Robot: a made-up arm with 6 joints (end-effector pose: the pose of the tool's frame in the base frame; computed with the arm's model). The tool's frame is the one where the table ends. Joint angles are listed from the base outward.
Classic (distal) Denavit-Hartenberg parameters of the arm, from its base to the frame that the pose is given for. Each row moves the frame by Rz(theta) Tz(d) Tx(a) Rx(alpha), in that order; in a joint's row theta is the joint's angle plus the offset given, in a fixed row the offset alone. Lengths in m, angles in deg.
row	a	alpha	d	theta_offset
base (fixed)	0.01	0	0	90
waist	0.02	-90	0.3	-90
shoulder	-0.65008	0	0	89.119
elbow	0.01	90	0	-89.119
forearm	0.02	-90	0.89	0
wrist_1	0.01	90	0.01	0
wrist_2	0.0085	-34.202	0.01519	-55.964
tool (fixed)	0	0	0.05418	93.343
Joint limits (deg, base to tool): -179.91..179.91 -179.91..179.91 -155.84..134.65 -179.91..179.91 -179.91..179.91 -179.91..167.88
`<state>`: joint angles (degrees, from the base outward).
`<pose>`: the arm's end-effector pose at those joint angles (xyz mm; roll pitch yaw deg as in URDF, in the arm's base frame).
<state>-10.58 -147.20 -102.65 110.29 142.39 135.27</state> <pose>492.9 -22.6 -510.9 -59.12 8.10 4.43</pose>
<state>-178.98 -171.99 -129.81 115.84 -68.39 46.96</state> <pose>-726.6 38.5 158.0 -56.85 -49.46 -10.87</pose>
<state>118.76 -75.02 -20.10 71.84 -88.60 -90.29</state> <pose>769.6 -1301.1 393.7 -76.07 -48.86 -92.45</pose>
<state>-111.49 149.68 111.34 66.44 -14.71 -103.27</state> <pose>222.3 555.0 -368.4 -9.44 -70.07 -87.58</pose>
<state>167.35 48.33 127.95 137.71 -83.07 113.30</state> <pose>-514.2 179.1 -145.9 52.74 -55.80 169.65</pose>
